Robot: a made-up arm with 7 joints.
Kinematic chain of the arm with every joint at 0, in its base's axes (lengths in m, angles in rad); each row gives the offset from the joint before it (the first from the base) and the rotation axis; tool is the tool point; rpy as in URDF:
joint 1: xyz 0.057 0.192 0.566 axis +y
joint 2: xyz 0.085 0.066 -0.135 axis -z
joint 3: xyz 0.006 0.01 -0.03 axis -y
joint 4: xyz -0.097 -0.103 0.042 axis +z
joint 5: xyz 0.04 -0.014 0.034 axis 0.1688 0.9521 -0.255
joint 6: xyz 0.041 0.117 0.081 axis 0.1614 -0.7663 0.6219
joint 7: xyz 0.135 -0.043 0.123 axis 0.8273 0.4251 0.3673
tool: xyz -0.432 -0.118 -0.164 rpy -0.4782 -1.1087 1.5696
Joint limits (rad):
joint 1: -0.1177..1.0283
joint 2: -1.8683..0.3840
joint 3: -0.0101..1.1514
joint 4: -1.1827..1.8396
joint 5: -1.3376..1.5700
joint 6: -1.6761..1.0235
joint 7: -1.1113..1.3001
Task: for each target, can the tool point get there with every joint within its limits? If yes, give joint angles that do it. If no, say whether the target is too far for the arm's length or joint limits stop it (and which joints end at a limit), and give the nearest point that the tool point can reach.
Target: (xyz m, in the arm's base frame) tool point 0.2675 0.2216 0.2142
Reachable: yes | joints 0.4079 -1.5007 0.3393 -0.1270 -1.0620 0.3438 -0.8871
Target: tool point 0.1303 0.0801 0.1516
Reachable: yes | joints 0.3219 -0.8925 0.8615 -0.0931 -0.7890 0.0455 -0.6517
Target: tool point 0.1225 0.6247 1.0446
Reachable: no: joint limits stop it (at a limit: joint 1, joint 2, joint 4, joint 6) | nearest point 0.0825 0.5237 0.9046 | short by 0.177 m
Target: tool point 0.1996 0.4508 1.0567
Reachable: no: joint limits stop it (at a limit: joint 1, joint 2, joint 3, joint 6, joint 7) | nearest point 0.2135 0.4153 0.9417 | short by 0.121 m
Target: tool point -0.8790 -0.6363 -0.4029
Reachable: no: too far | nearest point -0.3370 -0.1298 0.0968 | short by 0.894 m
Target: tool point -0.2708 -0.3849 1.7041
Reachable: no: too far | nearest point -0.1339 -0.0064 0.9417 | short by 0.862 m
